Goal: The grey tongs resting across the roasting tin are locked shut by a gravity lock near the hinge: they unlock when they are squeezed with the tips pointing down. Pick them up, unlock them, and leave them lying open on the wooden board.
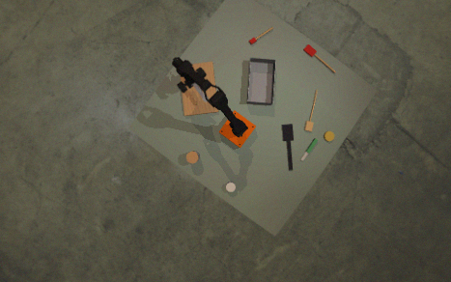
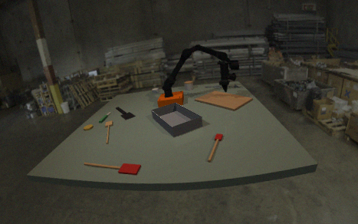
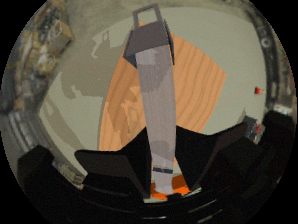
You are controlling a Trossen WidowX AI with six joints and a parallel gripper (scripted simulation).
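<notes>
Right now the wooden board is 6 cm below my gripper tip and 2 cm to the right of it. The rest, counted from my gripper tip: roasting tin: 40 cm to the right, 21 cm ahead, 3 cm below; then green-handled tool: 90 cm to the right, 8 cm behind, 6 cm below; then black spatula: 76 cm to the right, 9 cm behind, 6 cm below.
</notes>
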